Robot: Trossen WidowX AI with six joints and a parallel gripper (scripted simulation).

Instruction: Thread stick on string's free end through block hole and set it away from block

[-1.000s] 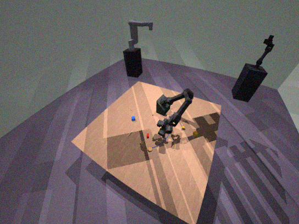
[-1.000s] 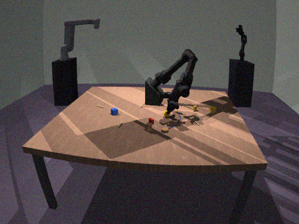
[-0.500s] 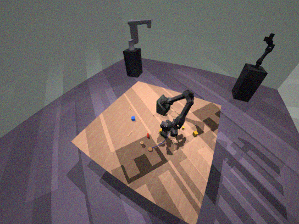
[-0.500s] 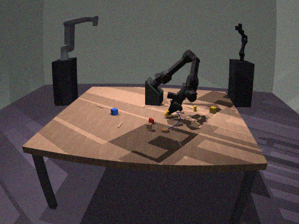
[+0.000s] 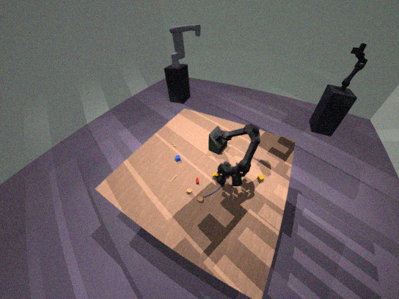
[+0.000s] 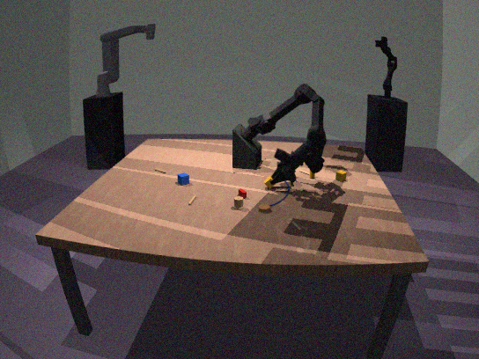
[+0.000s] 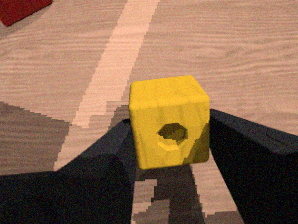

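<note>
Now: the red piece 90 mm ahead of my gripper tip, 110 mm to the right of it and 10 mm below it. From my gripper tip the other things lie so: blue cube: 50 mm behind, 350 mm to the right, 10 mm below; then wooden cylinder: 190 mm ahead, 130 mm to the right, 10 mm below; then round wooden button: 210 mm ahead, 40 mm to the right, 20 mm below.
</note>
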